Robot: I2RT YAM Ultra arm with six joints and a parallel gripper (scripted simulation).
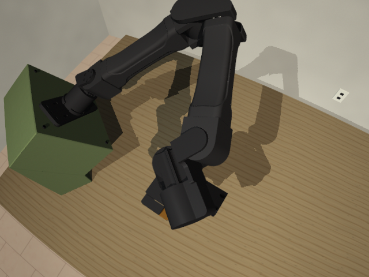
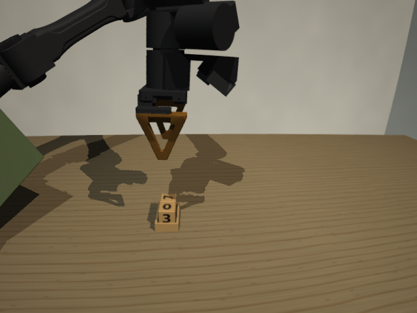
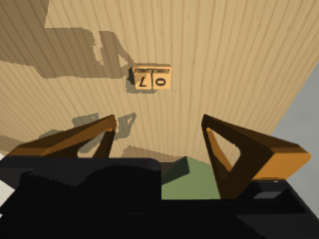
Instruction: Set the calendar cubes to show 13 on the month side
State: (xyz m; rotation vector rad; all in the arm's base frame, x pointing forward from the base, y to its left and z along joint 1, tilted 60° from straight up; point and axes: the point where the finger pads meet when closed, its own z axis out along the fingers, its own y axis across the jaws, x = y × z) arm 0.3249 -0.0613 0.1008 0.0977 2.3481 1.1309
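Now: the wooden cube 13 cm below my hand. Round my hand: wooden tray (15 cm below, 1 cm to the left).
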